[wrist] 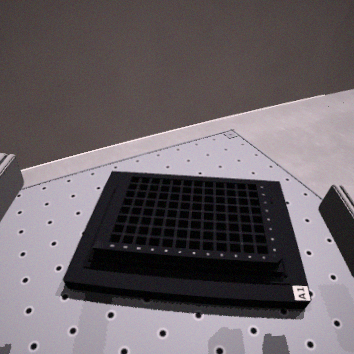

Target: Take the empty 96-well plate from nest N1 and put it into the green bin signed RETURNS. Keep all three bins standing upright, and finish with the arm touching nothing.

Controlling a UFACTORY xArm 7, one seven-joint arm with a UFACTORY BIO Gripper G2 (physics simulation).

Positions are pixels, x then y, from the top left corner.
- gripper: 179, 182
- black 96-well plate: 198, 223
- black nest: 137, 281
